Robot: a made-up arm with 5 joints.
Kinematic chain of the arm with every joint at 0, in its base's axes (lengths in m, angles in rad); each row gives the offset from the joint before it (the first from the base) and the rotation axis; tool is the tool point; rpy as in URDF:
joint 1: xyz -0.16 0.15 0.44 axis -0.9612 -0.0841 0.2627
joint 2: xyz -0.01 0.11 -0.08 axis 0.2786 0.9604 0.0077
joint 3: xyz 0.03 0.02 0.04 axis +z
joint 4: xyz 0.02 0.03 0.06 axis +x
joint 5: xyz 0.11 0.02 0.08 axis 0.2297 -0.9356 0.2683
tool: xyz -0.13 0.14 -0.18 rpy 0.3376 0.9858 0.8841
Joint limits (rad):
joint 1: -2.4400..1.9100
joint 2: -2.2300..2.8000
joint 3: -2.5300..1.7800
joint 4: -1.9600..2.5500
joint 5: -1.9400..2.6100
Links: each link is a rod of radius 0.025 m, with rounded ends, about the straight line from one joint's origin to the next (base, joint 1, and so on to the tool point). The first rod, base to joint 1, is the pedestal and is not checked.
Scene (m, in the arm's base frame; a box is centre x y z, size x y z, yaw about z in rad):
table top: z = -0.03
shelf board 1: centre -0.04 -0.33 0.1 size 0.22 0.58 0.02 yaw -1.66
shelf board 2: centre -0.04 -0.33 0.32 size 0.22 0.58 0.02 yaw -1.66
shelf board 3: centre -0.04 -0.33 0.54 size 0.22 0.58 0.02 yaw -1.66
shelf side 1: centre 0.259 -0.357 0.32 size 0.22 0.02 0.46 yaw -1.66
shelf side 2: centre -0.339 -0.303 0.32 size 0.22 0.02 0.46 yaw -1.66
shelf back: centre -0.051 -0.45 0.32 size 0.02 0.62 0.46 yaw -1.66
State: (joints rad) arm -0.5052 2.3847 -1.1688 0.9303 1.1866
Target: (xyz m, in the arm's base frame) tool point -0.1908 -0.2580 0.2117
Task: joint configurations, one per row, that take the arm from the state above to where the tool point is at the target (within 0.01 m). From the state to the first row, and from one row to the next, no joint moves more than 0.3 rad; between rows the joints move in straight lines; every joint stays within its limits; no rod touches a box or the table.
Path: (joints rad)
1: -0.2357 2.3578 -1.4332 0.8912 1.2025
2: 0.0338 2.3308 -1.6976 0.8521 1.2185
3: 0.3033 2.3039 -1.9620 0.8131 1.2344
4: 0.5728 2.2769 -2.2264 0.7740 1.2504
5: 0.7456 2.3752 -2.0104 0.8516 1.3878
6: 0.9184 2.4735 -1.7945 0.9293 1.5252
7: 1.0913 2.5718 -1.5786 1.0069 1.6626

